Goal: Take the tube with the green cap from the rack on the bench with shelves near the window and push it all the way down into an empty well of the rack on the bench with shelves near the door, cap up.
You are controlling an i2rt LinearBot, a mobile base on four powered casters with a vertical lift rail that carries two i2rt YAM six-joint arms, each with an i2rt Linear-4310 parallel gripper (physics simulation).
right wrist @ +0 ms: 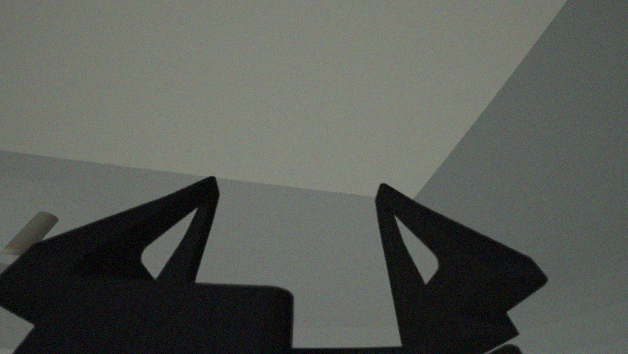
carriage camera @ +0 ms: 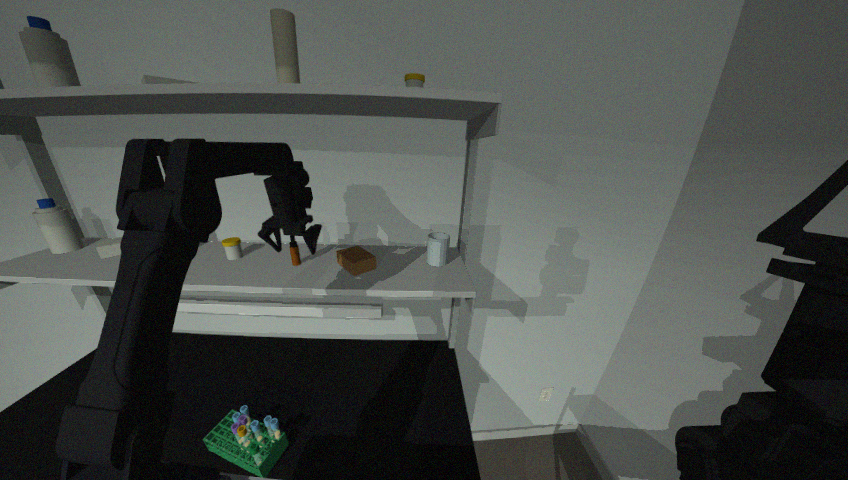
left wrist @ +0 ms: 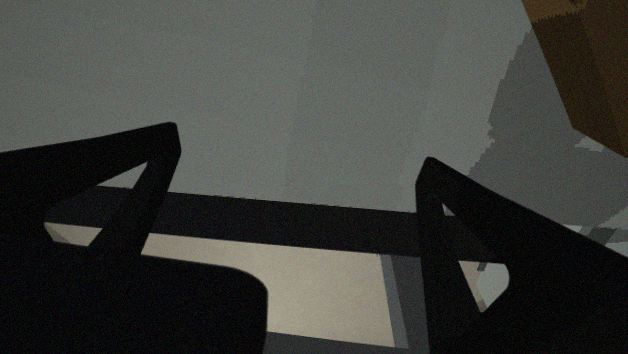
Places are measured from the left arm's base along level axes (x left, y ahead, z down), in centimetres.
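Pixels of known places: left gripper, fingertip midpoint: point(carriage camera: 296, 252) point(left wrist: 300, 153); right gripper, fingertip midpoint: point(right wrist: 298, 188).
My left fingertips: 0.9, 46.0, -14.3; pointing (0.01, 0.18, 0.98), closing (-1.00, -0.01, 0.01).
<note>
Ahead of a thing's pixels: the offset from my left fingertips to its top centre, as dx, dy, dz. "spot": to the spot under its first point. Level surfaces: height alone.
The green rack {+12.6, -21.2, +46.8} point(carriage camera: 231, 454) stands on the dark bench top at the lower left of the carriage view, holding several tubes with blue, purple and orange caps. A pale tube {+4.9, -26.3, +40.6} point(carriage camera: 257, 459) stands at its front corner; a green cap cannot be told apart from the rack there. My left gripper point(carriage camera: 296, 249) point(left wrist: 300, 153) is open and empty, pointing down at lower shelf height, high above the rack and farther back. My right gripper point(right wrist: 298, 188) is open and empty, raised at the right, facing the wall. The rack does not show in the left wrist view.
The lower shelf {dz +6.8} point(carriage camera: 410, 279) bears an orange bottle {spot: +3.7, +5.2, +3.5} point(carriage camera: 295, 255), a brown box {spot: -15.8, +2.0, +2.8} point(carriage camera: 356, 261) point(left wrist: 590, 65), a glass beaker {spot: -38.7, +9.1, +1.0} point(carriage camera: 437, 249), a yellow-lidded jar {spot: +25.1, +6.7, +3.3} point(carriage camera: 232, 249) and a blue-capped bottle {spot: +86.6, +4.6, -1.1} point(carriage camera: 57, 230). The upper shelf point(carriage camera: 357, 102) has more containers. The left arm rises beside the rack.
</note>
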